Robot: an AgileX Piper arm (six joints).
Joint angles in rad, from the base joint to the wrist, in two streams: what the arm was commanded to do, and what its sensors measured. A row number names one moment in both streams.
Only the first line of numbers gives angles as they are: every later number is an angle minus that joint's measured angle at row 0.
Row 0, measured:
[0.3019, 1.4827, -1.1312, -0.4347, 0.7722, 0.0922]
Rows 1 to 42, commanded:
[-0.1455, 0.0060, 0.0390, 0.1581, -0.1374, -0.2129]
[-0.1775, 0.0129, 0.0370, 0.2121, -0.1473, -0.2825]
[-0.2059, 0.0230, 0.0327, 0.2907, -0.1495, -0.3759]
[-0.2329, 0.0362, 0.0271, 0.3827, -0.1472, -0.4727]
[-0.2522, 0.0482, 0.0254, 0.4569, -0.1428, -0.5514]
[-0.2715, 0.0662, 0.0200, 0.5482, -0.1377, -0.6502]
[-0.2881, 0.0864, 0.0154, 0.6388, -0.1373, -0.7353]
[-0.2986, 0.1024, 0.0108, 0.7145, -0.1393, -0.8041]
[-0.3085, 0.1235, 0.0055, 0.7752, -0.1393, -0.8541]
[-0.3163, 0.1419, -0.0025, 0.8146, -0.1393, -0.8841]
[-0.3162, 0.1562, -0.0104, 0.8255, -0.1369, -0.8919]
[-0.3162, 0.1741, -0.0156, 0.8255, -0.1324, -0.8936]
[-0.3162, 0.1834, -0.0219, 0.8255, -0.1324, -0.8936]
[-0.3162, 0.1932, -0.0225, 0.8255, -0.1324, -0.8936]
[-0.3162, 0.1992, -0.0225, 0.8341, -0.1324, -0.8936]
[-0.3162, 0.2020, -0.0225, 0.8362, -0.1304, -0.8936]
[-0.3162, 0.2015, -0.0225, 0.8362, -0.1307, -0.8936]
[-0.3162, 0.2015, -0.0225, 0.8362, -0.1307, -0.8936]
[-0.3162, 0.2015, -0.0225, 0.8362, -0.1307, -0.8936]
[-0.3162, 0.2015, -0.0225, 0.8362, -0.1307, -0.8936]
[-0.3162, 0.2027, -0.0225, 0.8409, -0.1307, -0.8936]
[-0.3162, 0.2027, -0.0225, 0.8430, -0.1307, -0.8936]
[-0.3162, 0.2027, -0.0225, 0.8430, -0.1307, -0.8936]
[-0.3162, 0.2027, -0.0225, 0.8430, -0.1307, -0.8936]
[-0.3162, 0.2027, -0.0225, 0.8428, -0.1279, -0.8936]
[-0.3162, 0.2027, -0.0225, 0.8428, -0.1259, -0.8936]
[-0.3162, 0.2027, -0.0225, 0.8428, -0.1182, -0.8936]
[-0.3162, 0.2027, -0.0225, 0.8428, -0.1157, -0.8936]
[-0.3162, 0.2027, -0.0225, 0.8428, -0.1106, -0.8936]
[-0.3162, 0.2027, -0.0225, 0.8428, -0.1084, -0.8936]
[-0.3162, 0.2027, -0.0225, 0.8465, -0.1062, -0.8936]
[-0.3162, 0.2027, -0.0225, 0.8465, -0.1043, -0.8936]
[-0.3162, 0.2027, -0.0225, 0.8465, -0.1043, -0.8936]
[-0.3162, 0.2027, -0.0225, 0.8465, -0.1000, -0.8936]
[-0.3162, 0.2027, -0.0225, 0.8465, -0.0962, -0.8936]
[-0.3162, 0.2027, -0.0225, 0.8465, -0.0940, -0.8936]
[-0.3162, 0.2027, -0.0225, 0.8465, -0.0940, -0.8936]
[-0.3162, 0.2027, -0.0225, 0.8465, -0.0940, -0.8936]
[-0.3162, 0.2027, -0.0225, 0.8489, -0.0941, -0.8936]
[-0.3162, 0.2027, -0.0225, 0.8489, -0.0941, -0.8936]
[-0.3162, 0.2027, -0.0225, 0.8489, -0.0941, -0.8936]
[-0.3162, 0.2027, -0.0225, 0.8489, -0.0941, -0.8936]
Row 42, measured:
[-0.3093, 0.2018, -0.0126, 0.8397, -0.0965, -0.8851]
